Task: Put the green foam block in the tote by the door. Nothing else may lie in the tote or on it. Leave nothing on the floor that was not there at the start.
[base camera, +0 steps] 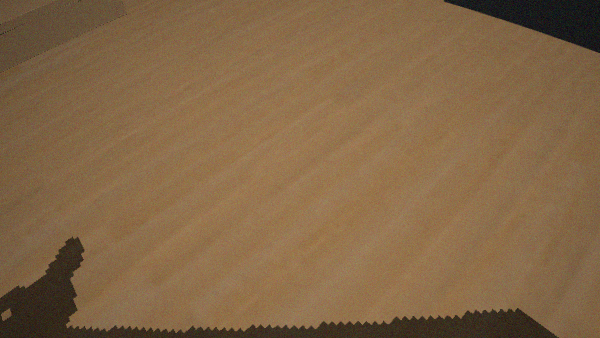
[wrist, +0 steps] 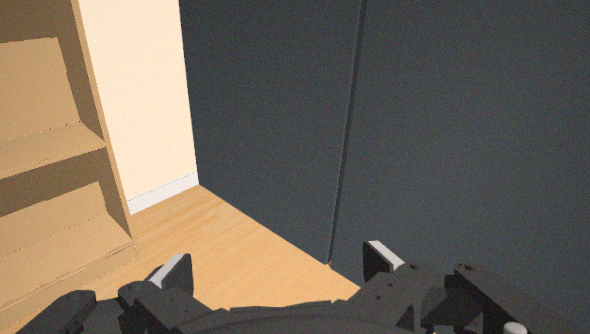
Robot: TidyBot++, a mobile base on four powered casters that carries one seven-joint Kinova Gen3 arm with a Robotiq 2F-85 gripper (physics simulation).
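Frame: origin at the arm's base, x ahead, y left, z up, level; centimetres.
Seen in the pictures: gripper, fingertip midpoint: (wrist: 279, 266).
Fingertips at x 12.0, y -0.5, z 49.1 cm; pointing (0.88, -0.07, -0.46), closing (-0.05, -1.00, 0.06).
A point is followed by its place in that frame.
My gripper (wrist: 279, 266) @[x 12.0, y -0.5, z 49.1 cm] is open, with its two fingers wide apart at the bottom of the wrist view and no object between them. The gripper does not show in the base camera view. The green foam block, the tote and the door do not show in either view.
A dark grey panelled cabinet (wrist: 270, 115) (base camera: 540, 17) stands on the wooden floor (wrist: 240, 255) @[x 100.9, y 6.4, z -39.7 cm] (base camera: 300, 165) @[x 42.9, y 2.2, z -39.7 cm]. A wooden shelf unit (wrist: 120, 190) @[x 103.1, y 49.8, z -5.3 cm] stands at the left in the wrist view. A cream wall (wrist: 145, 100) @[x 146.5, y 48.6, z 15.6 cm] with a white baseboard (wrist: 165, 193) @[x 146.0, y 47.1, z -36.1 cm] lies between them.
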